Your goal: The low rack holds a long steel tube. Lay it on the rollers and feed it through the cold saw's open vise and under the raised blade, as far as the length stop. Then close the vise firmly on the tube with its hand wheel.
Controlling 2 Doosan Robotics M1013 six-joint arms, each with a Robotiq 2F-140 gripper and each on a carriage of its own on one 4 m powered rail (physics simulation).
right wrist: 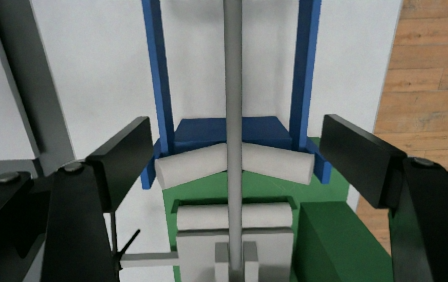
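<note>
The long grey steel tube [234, 100] runs down the middle of the right wrist view. It lies over the V of two white rollers [192, 165] [278, 162] and across the flat white roller [202, 217]. Its lower part lies between the two grey vise jaws [221, 265] [251, 265], with a gap beside it. The hand wheel [119, 256] is partly hidden behind a finger. My right gripper [236, 133] is open, above the tube, with one finger on each side and apart from it. The blade, the length stop and my left gripper do not show.
The blue roller stand [159, 75] has rails on both sides of the tube. The green saw base [260, 187] has a raised green block [330, 240] at the lower right. A grey edge strip [37, 75] runs at the left, and wooden floor [420, 75] shows at the right.
</note>
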